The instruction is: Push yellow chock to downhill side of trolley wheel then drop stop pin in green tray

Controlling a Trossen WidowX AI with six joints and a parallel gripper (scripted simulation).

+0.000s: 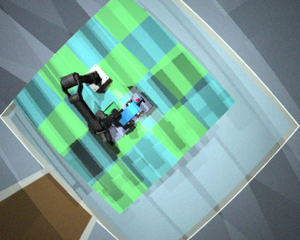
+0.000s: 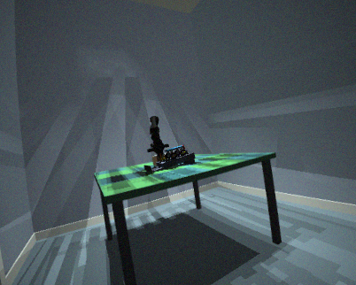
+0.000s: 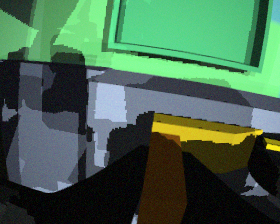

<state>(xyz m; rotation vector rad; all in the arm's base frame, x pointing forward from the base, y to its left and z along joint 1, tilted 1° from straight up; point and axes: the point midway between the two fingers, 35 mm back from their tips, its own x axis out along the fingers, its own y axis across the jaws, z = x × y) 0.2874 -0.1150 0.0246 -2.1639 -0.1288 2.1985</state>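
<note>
Right now the yellow chock is 2 cm to the left of my gripper tip and 1 cm below it. The rest, counted from my gripper tip: blue trolley (5 cm ahead, 12 cm to the left, 2 cm above); green tray (7 cm behind, 2 cm to the left, 10 cm below); ramp (5 cm ahead, 12 cm to the left, 4 cm below).
</note>
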